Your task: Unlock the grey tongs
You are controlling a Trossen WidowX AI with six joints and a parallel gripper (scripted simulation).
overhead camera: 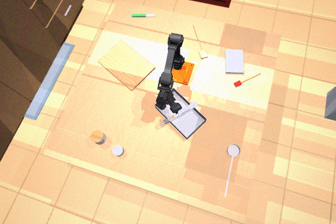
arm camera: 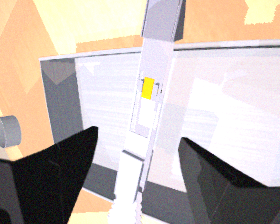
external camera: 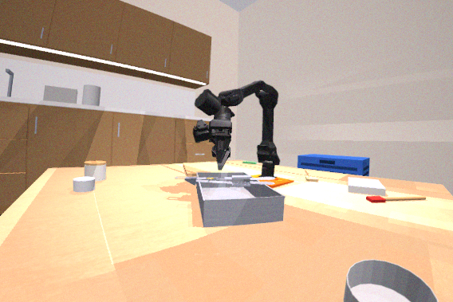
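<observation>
Right now the yellow lock piece is 30 mm below my gripper tip, 30 mm ahead of it and 10 mm to the right of it. The rest, counted from my gripper tip: red spatula (410 mm to the left, 330 mm behind, 90 mm below); then lidded jar (450 mm to the right, 240 mm ahead, 60 mm below); then roasting tin (70 mm below, 30 mm to the left, 20 mm behind).
</observation>
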